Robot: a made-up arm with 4 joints. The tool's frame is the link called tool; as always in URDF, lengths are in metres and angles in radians. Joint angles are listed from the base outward.
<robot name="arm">
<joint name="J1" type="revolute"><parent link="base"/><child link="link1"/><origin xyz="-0.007 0.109 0.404" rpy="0 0 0"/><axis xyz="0.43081 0.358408 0.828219"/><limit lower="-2.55" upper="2.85"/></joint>
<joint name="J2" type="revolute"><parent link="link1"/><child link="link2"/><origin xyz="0.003 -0.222 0.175" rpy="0 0 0"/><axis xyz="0.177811 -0.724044 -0.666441"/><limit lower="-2.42" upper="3.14"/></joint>
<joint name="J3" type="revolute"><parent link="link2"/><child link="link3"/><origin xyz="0.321 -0.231 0.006" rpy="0 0 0"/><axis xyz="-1 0 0"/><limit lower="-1.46" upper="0.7"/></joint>
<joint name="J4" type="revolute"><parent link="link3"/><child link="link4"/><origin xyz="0.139 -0.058 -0.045" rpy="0 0 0"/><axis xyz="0 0 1"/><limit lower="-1.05" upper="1.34"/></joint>
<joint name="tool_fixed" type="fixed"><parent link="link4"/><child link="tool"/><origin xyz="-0.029 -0.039 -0.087" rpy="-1.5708 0 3.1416"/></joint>
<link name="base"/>
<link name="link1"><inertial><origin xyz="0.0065 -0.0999 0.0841"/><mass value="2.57"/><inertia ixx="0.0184" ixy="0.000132" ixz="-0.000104" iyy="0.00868" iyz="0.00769" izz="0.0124"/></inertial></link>
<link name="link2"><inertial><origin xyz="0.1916 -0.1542 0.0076"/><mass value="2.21"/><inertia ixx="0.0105" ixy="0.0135" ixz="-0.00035" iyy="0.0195" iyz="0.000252" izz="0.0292"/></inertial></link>
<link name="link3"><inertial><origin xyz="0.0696 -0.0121 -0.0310"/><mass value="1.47"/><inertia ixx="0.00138" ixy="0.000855" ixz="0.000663" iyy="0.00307" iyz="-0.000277" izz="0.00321"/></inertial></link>
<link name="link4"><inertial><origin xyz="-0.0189 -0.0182 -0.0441"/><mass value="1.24"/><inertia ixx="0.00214" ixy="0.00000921" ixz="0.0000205" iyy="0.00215" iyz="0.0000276" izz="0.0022"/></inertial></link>
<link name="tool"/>
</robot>
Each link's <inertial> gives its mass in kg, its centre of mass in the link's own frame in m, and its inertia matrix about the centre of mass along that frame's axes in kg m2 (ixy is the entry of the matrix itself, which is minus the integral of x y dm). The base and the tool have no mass. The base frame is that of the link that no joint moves.
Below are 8 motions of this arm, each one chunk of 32 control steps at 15 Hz.
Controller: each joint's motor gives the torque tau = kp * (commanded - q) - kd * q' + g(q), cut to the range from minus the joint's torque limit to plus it. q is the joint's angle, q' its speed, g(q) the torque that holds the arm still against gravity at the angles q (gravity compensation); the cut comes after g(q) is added. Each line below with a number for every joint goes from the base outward.
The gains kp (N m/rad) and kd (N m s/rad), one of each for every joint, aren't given. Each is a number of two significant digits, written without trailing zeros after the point. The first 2 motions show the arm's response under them.
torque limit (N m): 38 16 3.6 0.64
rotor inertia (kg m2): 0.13 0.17 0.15 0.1
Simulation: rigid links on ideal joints. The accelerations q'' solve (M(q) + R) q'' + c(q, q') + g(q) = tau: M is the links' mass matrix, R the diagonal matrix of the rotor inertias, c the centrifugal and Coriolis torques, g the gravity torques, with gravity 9.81 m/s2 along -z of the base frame. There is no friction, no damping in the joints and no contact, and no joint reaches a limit. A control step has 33 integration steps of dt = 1/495 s. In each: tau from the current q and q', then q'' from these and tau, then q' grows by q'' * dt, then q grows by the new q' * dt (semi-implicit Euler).
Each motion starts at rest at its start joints. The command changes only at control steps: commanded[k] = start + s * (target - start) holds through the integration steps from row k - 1 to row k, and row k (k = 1, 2, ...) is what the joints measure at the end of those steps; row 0 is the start. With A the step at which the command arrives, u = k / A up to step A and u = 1 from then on. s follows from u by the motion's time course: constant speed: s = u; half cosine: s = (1 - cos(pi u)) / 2; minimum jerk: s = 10 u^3 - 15 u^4 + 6 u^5; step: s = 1 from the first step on.
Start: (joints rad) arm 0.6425 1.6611 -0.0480 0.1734
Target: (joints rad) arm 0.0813 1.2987 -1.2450 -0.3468
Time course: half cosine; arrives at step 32
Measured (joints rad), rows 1 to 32:
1: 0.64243 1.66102 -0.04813 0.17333
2: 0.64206 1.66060 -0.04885 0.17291
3: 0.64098 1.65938 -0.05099 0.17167
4: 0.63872 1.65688 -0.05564 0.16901
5: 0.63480 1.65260 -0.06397 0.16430
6: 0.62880 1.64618 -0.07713 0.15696
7: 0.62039 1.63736 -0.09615 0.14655
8: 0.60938 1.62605 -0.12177 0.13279
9: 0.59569 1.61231 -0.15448 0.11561
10: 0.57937 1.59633 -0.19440 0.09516
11: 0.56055 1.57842 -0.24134 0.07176
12: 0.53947 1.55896 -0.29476 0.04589
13: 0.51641 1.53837 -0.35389 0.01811
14: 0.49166 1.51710 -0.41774 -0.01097
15: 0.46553 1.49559 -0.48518 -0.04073
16: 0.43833 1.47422 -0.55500 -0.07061
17: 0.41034 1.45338 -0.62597 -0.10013
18: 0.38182 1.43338 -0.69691 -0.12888
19: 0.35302 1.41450 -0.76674 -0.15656
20: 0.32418 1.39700 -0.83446 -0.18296
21: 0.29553 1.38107 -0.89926 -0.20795
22: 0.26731 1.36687 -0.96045 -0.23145
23: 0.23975 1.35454 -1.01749 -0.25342
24: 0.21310 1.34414 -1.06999 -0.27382
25: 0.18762 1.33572 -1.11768 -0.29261
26: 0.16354 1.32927 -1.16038 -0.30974
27: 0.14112 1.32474 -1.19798 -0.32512
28: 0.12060 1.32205 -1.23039 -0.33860
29: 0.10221 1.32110 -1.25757 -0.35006
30: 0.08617 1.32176 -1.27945 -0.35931
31: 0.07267 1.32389 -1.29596 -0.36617
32: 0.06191 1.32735 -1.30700 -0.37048
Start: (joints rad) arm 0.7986 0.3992 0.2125 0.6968
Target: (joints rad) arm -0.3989 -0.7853 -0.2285 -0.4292
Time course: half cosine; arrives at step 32
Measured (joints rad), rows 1 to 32:
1: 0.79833 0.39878 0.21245 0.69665
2: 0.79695 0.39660 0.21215 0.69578
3: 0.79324 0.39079 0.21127 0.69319
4: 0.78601 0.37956 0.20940 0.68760
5: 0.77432 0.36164 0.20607 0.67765
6: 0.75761 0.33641 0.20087 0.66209
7: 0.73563 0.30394 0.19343 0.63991
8: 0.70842 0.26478 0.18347 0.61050
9: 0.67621 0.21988 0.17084 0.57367
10: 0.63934 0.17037 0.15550 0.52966
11: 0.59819 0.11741 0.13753 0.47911
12: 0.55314 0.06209 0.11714 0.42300
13: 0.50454 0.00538 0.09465 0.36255
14: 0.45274 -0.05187 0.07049 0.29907
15: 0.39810 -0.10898 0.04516 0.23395
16: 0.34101 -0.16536 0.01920 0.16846
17: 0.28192 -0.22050 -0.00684 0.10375
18: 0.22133 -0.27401 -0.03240 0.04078
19: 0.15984 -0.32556 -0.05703 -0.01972
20: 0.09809 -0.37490 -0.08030 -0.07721
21: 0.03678 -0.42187 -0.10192 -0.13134
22: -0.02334 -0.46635 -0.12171 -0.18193
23: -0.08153 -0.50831 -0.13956 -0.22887
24: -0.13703 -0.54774 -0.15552 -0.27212
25: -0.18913 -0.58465 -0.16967 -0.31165
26: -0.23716 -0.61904 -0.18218 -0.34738
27: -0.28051 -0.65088 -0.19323 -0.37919
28: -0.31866 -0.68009 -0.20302 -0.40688
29: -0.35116 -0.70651 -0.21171 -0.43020
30: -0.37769 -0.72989 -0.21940 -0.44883
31: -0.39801 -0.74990 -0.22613 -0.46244
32: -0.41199 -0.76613 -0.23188 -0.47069
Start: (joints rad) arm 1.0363 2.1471 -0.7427 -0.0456
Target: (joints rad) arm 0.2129 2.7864 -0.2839 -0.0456
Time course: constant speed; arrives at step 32
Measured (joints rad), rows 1 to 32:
1: 1.03537 2.14708 -0.74197 -0.04557
2: 1.03202 2.14722 -0.73937 -0.04546
3: 1.02529 2.14803 -0.73422 -0.04526
4: 1.01464 2.15022 -0.72623 -0.04496
5: 0.99989 2.15458 -0.71547 -0.04458
6: 0.98115 2.16188 -0.70226 -0.04414
7: 0.95871 2.17275 -0.68709 -0.04367
8: 0.93296 2.18763 -0.67049 -0.04320
9: 0.90438 2.20670 -0.65301 -0.04276
10: 0.87346 2.22988 -0.63511 -0.04238
11: 0.84068 2.25686 -0.61715 -0.04207
12: 0.80657 2.28711 -0.59941 -0.04186
13: 0.77164 2.31996 -0.58201 -0.04175
14: 0.73641 2.35464 -0.56502 -0.04176
15: 0.70139 2.39033 -0.54842 -0.04189
16: 0.66707 2.42619 -0.53212 -0.04214
17: 0.63390 2.46147 -0.51604 -0.04250
18: 0.60223 2.49544 -0.50006 -0.04294
19: 0.57231 2.52751 -0.48409 -0.04344
20: 0.54424 2.55719 -0.46807 -0.04396
21: 0.51799 2.58413 -0.45200 -0.04446
22: 0.49337 2.60816 -0.43590 -0.04491
23: 0.47010 2.62925 -0.41987 -0.04528
24: 0.44782 2.64753 -0.40404 -0.04554
25: 0.42613 2.66329 -0.38856 -0.04568
26: 0.40464 2.67695 -0.37359 -0.04570
27: 0.38303 2.68902 -0.35928 -0.04563
28: 0.36102 2.70005 -0.34573 -0.04549
29: 0.33842 2.71064 -0.33298 -0.04530
30: 0.31513 2.72135 -0.32100 -0.04510
31: 0.29111 2.73269 -0.30970 -0.04492
32: 0.26637 2.74509 -0.29890 -0.04478

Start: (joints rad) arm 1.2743 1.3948 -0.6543 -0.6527
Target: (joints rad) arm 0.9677 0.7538 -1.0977 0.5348
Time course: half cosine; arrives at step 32
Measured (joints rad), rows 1 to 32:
1: 1.27424 1.39469 -0.65433 -0.65252
2: 1.27392 1.39406 -0.65448 -0.65153
3: 1.27301 1.39229 -0.65498 -0.64858
4: 1.27117 1.38867 -0.65613 -0.64228
5: 1.26808 1.38251 -0.65834 -0.63115
6: 1.26352 1.37329 -0.66204 -0.61387
7: 1.25734 1.36066 -0.66767 -0.58941
8: 1.24953 1.34446 -0.67564 -0.55719
9: 1.24015 1.32474 -0.68625 -0.51708
10: 1.22935 1.30170 -0.69971 -0.46945
11: 1.21731 1.27569 -0.71608 -0.41511
12: 1.20427 1.24711 -0.73525 -0.35519
13: 1.19046 1.21643 -0.75702 -0.29104
14: 1.17610 1.18413 -0.78101 -0.22414
15: 1.16141 1.15066 -0.80681 -0.15592
16: 1.14656 1.11644 -0.83388 -0.08772
17: 1.13172 1.08188 -0.86171 -0.02068
18: 1.11700 1.04733 -0.88975 0.04430
19: 1.10252 1.01313 -0.91750 0.10655
20: 1.08839 0.97959 -0.94449 0.16564
21: 1.07469 0.94702 -0.97032 0.22133
22: 1.06152 0.91573 -0.99466 0.27350
23: 1.04896 0.88602 -1.01725 0.32211
24: 1.03712 0.85817 -1.03788 0.36717
25: 1.02607 0.83246 -1.05641 0.40861
26: 1.01590 0.80916 -1.07276 0.44633
27: 1.00671 0.78848 -1.08688 0.48013
28: 0.99856 0.77064 -1.09876 0.50972
29: 0.99152 0.75581 -1.10840 0.53475
30: 0.98567 0.74413 -1.11582 0.55480
31: 0.98104 0.73572 -1.12105 0.56944
32: 0.97768 0.73065 -1.12413 0.57828

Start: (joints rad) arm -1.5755 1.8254 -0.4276 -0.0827
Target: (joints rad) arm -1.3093 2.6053 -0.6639 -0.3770
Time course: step
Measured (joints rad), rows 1 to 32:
1: -1.55538 1.86901 -0.44845 -0.09574
2: -1.50670 1.97838 -0.50040 -0.13347
3: -1.44443 2.12531 -0.56851 -0.19301
4: -1.38099 2.28612 -0.63843 -0.26548
5: -1.32573 2.44391 -0.69847 -0.34082
6: -1.28503 2.58790 -0.74102 -0.41004
7: -1.26214 2.71186 -0.76289 -0.46612
8: -1.25677 2.81234 -0.76479 -0.50453
9: -1.26515 2.88753 -0.75015 -0.52344
10: -1.28132 2.93677 -0.72371 -0.52341
11: -1.29916 2.96044 -0.69034 -0.50693
12: -1.31434 2.96009 -0.65443 -0.47788
13: -1.32500 2.93837 -0.61973 -0.44096
14: -1.33127 2.89888 -0.58936 -0.40111
15: -1.33424 2.84585 -0.56587 -0.36302
16: -1.33510 2.78390 -0.55116 -0.33065
17: -1.33461 2.71769 -0.54637 -0.30693
18: -1.33310 2.65166 -0.55179 -0.29351
19: -1.33050 2.58980 -0.56680 -0.29075
20: -1.32663 2.53547 -0.58993 -0.29778
21: -1.32136 2.49118 -0.61894 -0.31278
22: -1.31476 2.45849 -0.65108 -0.33322
23: -1.30719 2.43800 -0.68334 -0.35624
24: -1.29928 2.42943 -0.71281 -0.37898
25: -1.29183 2.43173 -0.73693 -0.39892
26: -1.28566 2.44335 -0.75383 -0.41410
27: -1.28150 2.46242 -0.76245 -0.42332
28: -1.27981 2.48696 -0.76262 -0.42621
29: -1.28076 2.51499 -0.75497 -0.42315
30: -1.28416 2.54466 -0.74082 -0.41516
31: -1.28953 2.57430 -0.72192 -0.40372
32: -1.29619 2.60249 -0.70026 -0.39053

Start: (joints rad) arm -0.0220 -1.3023 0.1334 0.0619
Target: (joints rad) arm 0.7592 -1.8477 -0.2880 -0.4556
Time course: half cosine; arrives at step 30
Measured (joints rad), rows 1 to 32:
1: -0.02185 -1.30230 0.13335 0.06180
2: -0.02104 -1.30232 0.13309 0.06127
3: -0.01879 -1.30246 0.13234 0.05971
4: -0.01426 -1.30297 0.13079 0.05641
5: -0.00668 -1.30421 0.12809 0.05066
6: 0.00453 -1.30666 0.12394 0.04183
7: 0.01978 -1.31092 0.11809 0.02947
8: 0.03925 -1.31758 0.11032 0.01339
9: 0.06299 -1.32721 0.10049 -0.00639
10: 0.09088 -1.34033 0.08850 -0.02959
11: 0.12271 -1.35733 0.07430 -0.05574
12: 0.15814 -1.37843 0.05791 -0.08422
13: 0.19676 -1.40370 0.03937 -0.11434
14: 0.23806 -1.43302 0.01877 -0.14537
15: 0.28143 -1.46611 -0.00374 -0.17665
16: 0.32617 -1.50248 -0.02799 -0.20761
17: 0.37149 -1.54151 -0.05379 -0.23778
18: 0.41656 -1.58243 -0.08087 -0.26685
19: 0.46053 -1.62438 -0.10894 -0.29459
20: 0.50263 -1.66643 -0.13766 -0.32088
21: 0.54220 -1.70761 -0.16659 -0.34566
22: 0.57873 -1.74698 -0.19526 -0.36888
23: 0.61192 -1.78368 -0.22310 -0.39047
24: 0.64164 -1.81694 -0.24951 -0.41031
25: 0.66786 -1.84614 -0.27386 -0.42826
26: 0.69063 -1.87079 -0.29554 -0.44410
27: 0.70999 -1.89056 -0.31400 -0.45758
28: 0.72594 -1.90526 -0.32877 -0.46842
29: 0.73843 -1.91483 -0.33951 -0.47636
30: 0.74740 -1.91935 -0.34604 -0.48116
31: 0.75304 -1.91908 -0.34834 -0.48271
32: 0.75611 -1.91454 -0.34666 -0.48122

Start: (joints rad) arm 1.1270 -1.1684 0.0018 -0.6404
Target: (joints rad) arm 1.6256 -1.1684 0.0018 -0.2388
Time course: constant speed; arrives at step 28
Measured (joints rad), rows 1 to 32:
1: 1.12829 -1.16795 0.00173 -0.63956
2: 1.13260 -1.16653 0.00156 -0.63646
3: 1.14062 -1.16408 0.00133 -0.63009
4: 1.15231 -1.16082 0.00118 -0.61992
5: 1.16715 -1.15717 0.00124 -0.60589
6: 1.18438 -1.15360 0.00162 -0.58840
7: 1.20322 -1.15055 0.00238 -0.56817
8: 1.22295 -1.14838 0.00350 -0.54617
9: 1.24302 -1.14731 0.00490 -0.52345
10: 1.26304 -1.14740 0.00646 -0.50103
11: 1.28279 -1.14861 0.00799 -0.47979
12: 1.30217 -1.15080 0.00933 -0.46036
13: 1.32118 -1.15372 0.01030 -0.44313
14: 1.33986 -1.15713 0.01078 -0.42816
15: 1.35828 -1.16075 0.01070 -0.41529
16: 1.37651 -1.16433 0.01004 -0.40412
17: 1.39461 -1.16764 0.00884 -0.39410
18: 1.41262 -1.17052 0.00720 -0.38463
19: 1.43056 -1.17285 0.00525 -0.37511
20: 1.44846 -1.17454 0.00316 -0.36500
21: 1.46630 -1.17558 0.00110 -0.35391
22: 1.48409 -1.17597 -0.00077 -0.34159
23: 1.50183 -1.17577 -0.00230 -0.32794
24: 1.51952 -1.17504 -0.00338 -0.31306
25: 1.53716 -1.17389 -0.00396 -0.29714
26: 1.55475 -1.17242 -0.00400 -0.28047
27: 1.57232 -1.17073 -0.00353 -0.26340
28: 1.58986 -1.16894 -0.00261 -0.24628
29: 1.60612 -1.16761 -0.00124 -0.23021
30: 1.61941 -1.16739 0.00050 -0.21679
31: 1.62902 -1.16846 0.00242 -0.20720
32: 1.63500 -1.17064 0.00425 -0.20207

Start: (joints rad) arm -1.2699 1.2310 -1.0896 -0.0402
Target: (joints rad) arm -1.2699 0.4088 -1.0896 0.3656
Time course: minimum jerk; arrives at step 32
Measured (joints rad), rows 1 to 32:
1: -1.26990 1.23099 -1.08960 -0.04019
2: -1.26995 1.23087 -1.08958 -0.04013
3: -1.27011 1.23039 -1.08950 -0.03986
4: -1.27052 1.22912 -1.08931 -0.03911
5: -1.27133 1.22645 -1.08894 -0.03752
6: -1.27269 1.22169 -1.08834 -0.03459
7: -1.27472 1.21410 -1.08749 -0.02984
8: -1.27745 1.20296 -1.08640 -0.02275
9: -1.28088 1.18766 -1.08514 -0.01291
10: -1.28491 1.16771 -1.08380 0.00000
11: -1.28937 1.14278 -1.08249 0.01612
12: -1.29402 1.11274 -1.08135 0.03543
13: -1.29860 1.07763 -1.08050 0.05774
14: -1.30281 1.03772 -1.08003 0.08267
15: -1.30632 0.99340 -1.08003 0.10971
16: -1.30884 0.94525 -1.08053 0.13824
17: -1.31010 0.89397 -1.08148 0.16759
18: -1.30989 0.84031 -1.08285 0.19703
19: -1.30806 0.78511 -1.08451 0.22589
20: -1.30456 0.72919 -1.08635 0.25351
21: -1.29943 0.67340 -1.08824 0.27933
22: -1.29281 0.61855 -1.09005 0.30288
23: -1.28493 0.56542 -1.09170 0.32379
24: -1.27609 0.51480 -1.09314 0.34179
25: -1.26665 0.46744 -1.09438 0.35673
26: -1.25698 0.42409 -1.09544 0.36855
27: -1.24747 0.38546 -1.09640 0.37728
28: -1.23848 0.35220 -1.09733 0.38305
29: -1.23034 0.32488 -1.09830 0.38605
30: -1.22335 0.30393 -1.09934 0.38657
31: -1.21775 0.28959 -1.10045 0.38497
32: -1.21375 0.28182 -1.10157 0.38173

